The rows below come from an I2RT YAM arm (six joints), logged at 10 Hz.
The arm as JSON. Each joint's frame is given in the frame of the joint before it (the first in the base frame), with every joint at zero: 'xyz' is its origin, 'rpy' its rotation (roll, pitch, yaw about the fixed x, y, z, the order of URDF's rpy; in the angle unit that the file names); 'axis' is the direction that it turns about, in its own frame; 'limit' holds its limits. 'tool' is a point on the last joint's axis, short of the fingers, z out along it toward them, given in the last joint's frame.
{
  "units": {
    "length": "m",
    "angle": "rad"
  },
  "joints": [
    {
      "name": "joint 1",
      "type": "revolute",
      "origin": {
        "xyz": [
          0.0,
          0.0,
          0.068
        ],
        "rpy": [
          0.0,
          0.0,
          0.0
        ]
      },
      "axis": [
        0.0,
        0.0,
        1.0
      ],
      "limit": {
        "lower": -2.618,
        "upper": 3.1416
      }
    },
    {
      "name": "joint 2",
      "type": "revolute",
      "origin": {
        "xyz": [
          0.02,
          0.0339,
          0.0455
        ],
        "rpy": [
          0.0,
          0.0,
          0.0
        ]
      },
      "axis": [
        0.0,
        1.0,
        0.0
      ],
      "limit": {
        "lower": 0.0,
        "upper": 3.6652
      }
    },
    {
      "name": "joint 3",
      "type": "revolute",
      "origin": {
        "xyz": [
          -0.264,
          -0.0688,
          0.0
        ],
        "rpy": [
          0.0,
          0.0,
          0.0
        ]
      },
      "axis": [
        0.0,
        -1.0,
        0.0
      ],
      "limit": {
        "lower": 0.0,
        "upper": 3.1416
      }
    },
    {
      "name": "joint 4",
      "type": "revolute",
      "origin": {
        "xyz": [
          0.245,
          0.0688,
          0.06
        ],
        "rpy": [
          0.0,
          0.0,
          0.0
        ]
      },
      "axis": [
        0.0,
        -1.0,
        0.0
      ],
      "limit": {
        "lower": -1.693,
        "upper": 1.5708
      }
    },
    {
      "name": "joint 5",
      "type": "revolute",
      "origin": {
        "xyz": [
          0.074,
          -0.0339,
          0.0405
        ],
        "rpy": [
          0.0,
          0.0,
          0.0
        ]
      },
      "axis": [
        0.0,
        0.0,
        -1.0
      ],
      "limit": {
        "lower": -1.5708,
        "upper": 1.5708
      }
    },
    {
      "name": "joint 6",
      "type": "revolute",
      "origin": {
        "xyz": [
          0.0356,
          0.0,
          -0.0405
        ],
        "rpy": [
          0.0,
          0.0,
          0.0
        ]
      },
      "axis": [
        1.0,
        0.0,
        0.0
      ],
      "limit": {
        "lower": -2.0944,
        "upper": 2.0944
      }
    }
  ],
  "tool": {
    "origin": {
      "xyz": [
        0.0,
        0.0,
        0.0
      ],
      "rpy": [
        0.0,
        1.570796,
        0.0
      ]
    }
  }
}
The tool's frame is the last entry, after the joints.
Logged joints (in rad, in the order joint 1, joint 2, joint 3, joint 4, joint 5, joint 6), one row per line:
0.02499 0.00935 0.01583 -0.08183 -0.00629 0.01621
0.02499 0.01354 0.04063 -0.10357 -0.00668 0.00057
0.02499 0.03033 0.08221 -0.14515 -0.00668 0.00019
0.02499 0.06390 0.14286 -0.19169 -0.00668 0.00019
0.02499 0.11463 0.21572 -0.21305 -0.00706 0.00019
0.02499 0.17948 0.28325 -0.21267 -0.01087 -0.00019
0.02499 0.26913 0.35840 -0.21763 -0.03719 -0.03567
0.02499 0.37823 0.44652 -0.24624 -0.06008 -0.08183
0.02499 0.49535 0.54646 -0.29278 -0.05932 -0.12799
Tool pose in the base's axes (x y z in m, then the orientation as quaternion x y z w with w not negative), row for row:
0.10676 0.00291 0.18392 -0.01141 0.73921 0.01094 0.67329
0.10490 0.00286 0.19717 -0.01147 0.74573 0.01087 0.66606
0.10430 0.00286 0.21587 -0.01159 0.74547 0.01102 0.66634
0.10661 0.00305 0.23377 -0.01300 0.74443 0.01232 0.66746
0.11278 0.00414 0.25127 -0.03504 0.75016 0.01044 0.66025
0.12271 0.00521 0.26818 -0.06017 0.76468 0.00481 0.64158
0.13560 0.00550 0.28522 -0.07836 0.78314 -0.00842 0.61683
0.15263 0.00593 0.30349 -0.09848 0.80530 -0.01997 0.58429
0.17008 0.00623 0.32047 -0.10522 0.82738 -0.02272 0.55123
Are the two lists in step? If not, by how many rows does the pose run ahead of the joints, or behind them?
The pose runs 2 rows ahead of the joints: the pose in row i belongs to the joints in row i + 2.
